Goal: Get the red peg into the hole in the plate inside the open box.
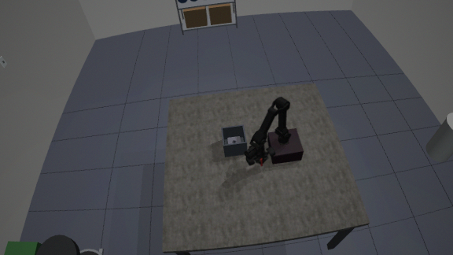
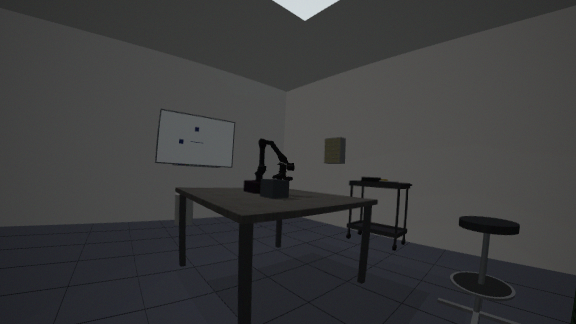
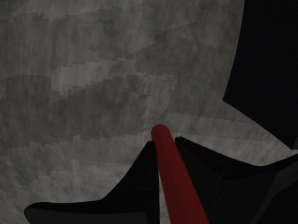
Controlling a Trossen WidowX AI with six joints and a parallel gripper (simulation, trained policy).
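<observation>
My gripper tip is now 210 mm to the left of the light plate, 150 mm short of it and 20 mm above it. From my gripper tip the other things lie so: red peg: 20 mm above.
</observation>
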